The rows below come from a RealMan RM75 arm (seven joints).
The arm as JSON. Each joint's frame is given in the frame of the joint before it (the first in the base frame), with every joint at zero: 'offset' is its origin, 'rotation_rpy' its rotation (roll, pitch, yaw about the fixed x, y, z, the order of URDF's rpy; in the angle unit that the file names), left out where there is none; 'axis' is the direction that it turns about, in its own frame. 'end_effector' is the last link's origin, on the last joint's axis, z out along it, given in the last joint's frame.
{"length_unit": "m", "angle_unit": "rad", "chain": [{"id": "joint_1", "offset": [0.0, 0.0, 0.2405], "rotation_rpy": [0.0, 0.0, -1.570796], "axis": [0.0, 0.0, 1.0]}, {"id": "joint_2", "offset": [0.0, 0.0, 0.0], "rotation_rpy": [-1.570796, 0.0, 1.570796], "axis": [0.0, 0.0, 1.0]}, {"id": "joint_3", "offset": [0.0, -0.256, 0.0], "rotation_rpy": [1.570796, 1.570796, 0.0], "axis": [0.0, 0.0, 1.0]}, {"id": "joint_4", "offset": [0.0, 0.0, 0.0], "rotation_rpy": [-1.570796, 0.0, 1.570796], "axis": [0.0, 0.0, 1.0]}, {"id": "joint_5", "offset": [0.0, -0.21, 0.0], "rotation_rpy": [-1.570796, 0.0, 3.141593], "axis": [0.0, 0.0, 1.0]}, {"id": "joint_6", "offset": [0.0, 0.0, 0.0], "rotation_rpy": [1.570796, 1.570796, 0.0], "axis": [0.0, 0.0, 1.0]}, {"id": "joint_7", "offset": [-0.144, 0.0, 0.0], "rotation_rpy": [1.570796, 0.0, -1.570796], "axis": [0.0, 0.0, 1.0]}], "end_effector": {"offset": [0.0, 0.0, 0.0]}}
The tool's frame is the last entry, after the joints.
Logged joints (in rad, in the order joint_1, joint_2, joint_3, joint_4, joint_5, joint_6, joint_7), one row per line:
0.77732, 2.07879, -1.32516, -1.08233, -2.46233, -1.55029, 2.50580
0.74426, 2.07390, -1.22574, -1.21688, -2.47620, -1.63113, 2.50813
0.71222, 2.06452, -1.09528, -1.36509, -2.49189, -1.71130, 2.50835
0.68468, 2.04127, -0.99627, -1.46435, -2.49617, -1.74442, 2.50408
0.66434, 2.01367, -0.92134, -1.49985, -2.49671, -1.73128, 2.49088
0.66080, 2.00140, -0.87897, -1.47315, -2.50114, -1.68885, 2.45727
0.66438, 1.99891, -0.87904, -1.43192, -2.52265, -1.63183, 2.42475
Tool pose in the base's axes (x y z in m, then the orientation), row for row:
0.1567, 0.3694, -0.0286, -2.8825, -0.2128, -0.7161
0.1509, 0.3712, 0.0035, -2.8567, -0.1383, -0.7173
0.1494, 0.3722, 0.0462, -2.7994, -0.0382, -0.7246
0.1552, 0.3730, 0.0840, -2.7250, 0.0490, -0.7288
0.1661, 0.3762, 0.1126, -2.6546, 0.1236, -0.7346
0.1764, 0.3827, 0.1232, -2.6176, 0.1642, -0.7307
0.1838, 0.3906, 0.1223, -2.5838, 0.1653, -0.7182
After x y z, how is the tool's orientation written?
As angles about the fixed x, y, z axes (roll, pitch, yaw), in radians.
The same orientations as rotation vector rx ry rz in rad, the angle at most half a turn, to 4 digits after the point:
-2.7709, 0.9931, -0.4288
-2.7299, 0.9925, -0.3346
-2.6464, 0.9931, -0.2236
-2.5472, 0.9867, -0.1432
-2.4518, 0.9869, -0.0831
-2.4032, 0.9806, -0.0492
-2.3779, 0.9575, -0.0592

